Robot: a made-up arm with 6 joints. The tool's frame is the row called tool.
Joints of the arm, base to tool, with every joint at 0 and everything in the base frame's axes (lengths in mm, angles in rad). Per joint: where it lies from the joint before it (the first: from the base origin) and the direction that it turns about. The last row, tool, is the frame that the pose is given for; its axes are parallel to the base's.
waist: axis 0.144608 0.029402 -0.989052 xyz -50.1 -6 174.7
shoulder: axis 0.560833 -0.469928 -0.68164 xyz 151.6 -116.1 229
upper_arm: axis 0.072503 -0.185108 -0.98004 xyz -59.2 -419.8 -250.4
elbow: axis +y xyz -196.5 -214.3 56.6
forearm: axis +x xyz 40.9 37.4 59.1
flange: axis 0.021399 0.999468 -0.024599 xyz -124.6 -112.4 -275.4
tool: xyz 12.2 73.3 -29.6
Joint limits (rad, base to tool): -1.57..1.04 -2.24..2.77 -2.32..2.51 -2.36..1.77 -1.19..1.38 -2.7..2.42
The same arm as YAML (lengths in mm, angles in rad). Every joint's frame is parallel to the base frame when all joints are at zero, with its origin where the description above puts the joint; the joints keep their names.
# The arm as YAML. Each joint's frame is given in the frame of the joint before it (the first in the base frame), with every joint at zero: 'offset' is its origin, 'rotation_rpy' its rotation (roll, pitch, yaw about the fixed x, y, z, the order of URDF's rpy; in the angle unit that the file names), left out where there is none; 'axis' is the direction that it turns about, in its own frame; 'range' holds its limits. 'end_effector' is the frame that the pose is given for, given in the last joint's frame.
length_unit: mm
angle_unit: rad
chain:
  - id: waist
    offset: [-50.1, -6.0, 174.7]
    axis: [0.144593, 0.029399, -0.989054]
    range: [-1.57, 1.04]
  - id: shoulder
    offset: [151.6, -116.1, 229.0]
    axis: [0.560833, -0.469928, -0.68164]
    range: [-2.24, 2.77]
  - id: upper_arm
    offset: [-59.2, -419.8, -250.4]
    axis: [0.072503, -0.185108, -0.98004]
    range: [-2.32, 2.51]
  - id: elbow
    offset: [-196.5, -214.3, 56.6]
    axis: "+y"
    range: [-2.36, 1.77]
  - id: forearm
    offset: [40.9, 37.4, 59.1]
    axis: "+x"
    range: [-1.19, 1.38]
  - id: flange
    offset: [-124.6, -112.4, -275.4]
    axis: [0.021399, 0.999468, -0.024599]
    range: [-2.7, 2.42]
end_effector:
  offset: [12.2, 73.3, -29.6]

